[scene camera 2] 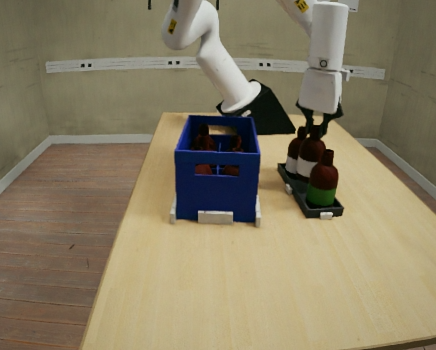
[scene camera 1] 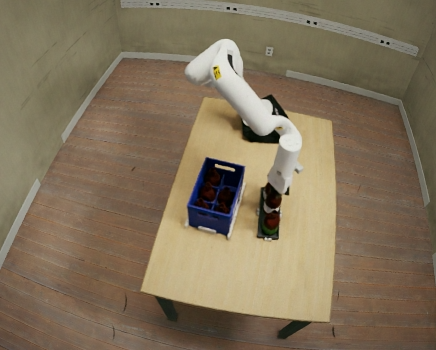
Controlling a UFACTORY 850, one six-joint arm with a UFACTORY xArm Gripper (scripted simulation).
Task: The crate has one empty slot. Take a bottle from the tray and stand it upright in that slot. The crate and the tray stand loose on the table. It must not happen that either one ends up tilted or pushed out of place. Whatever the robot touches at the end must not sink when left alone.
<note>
In view: a blue crate (scene camera 2: pixel 194 192).
</note>
